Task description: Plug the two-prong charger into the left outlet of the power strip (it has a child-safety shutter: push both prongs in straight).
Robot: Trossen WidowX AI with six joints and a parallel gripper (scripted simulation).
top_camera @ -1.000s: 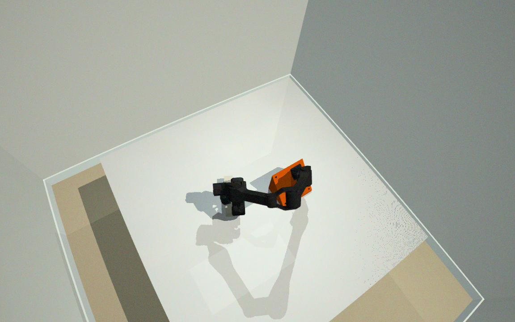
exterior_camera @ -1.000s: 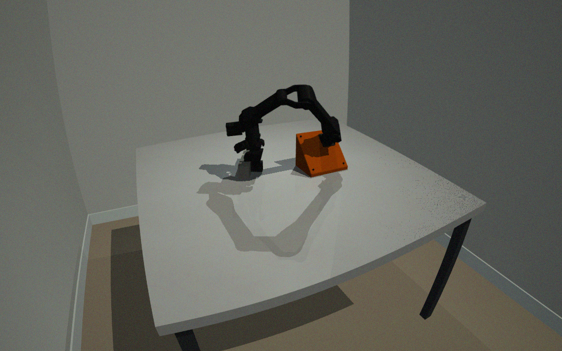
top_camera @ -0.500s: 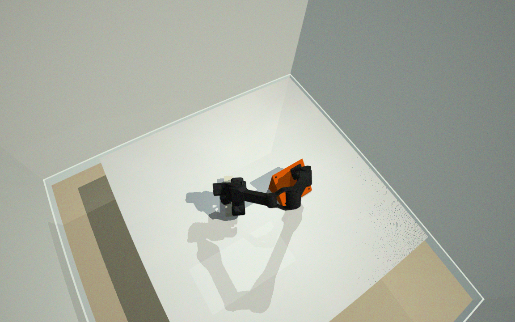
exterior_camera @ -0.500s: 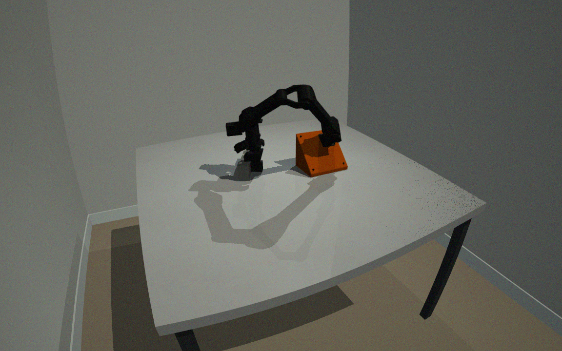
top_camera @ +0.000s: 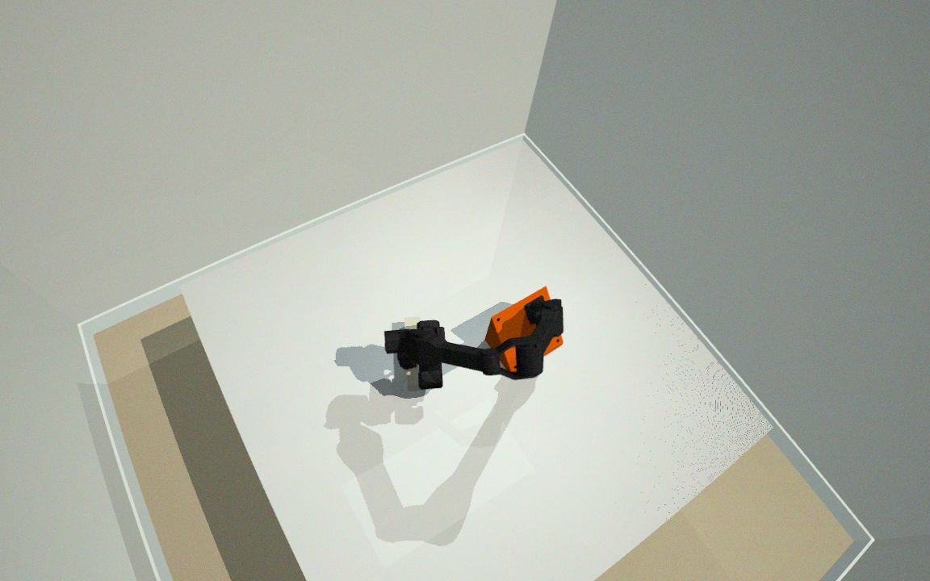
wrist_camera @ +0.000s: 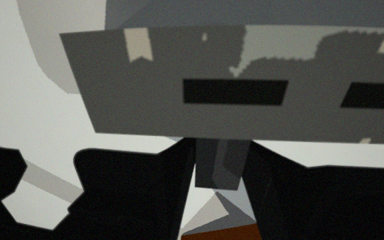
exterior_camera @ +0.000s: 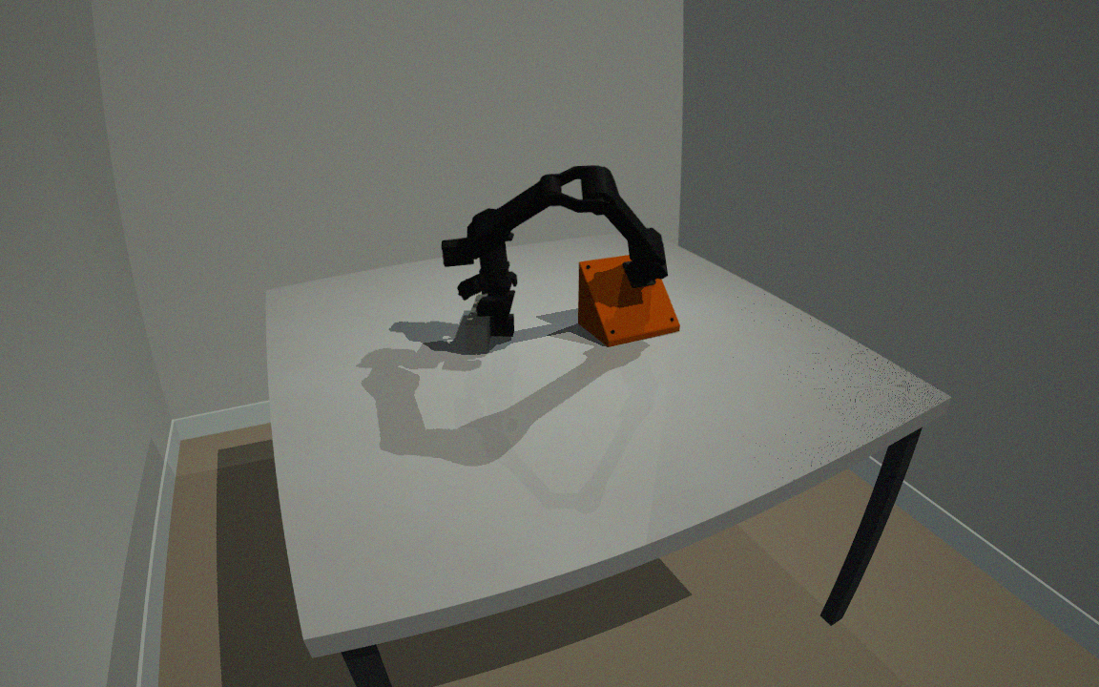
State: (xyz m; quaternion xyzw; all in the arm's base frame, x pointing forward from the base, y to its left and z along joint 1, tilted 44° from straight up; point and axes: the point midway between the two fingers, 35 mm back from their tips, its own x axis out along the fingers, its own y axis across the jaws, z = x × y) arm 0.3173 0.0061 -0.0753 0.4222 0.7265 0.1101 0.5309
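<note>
Now: the dark grey charger 2 cm ahead of my gripper tip, 1 cm to the right of it and 1 cm above it.
</note>
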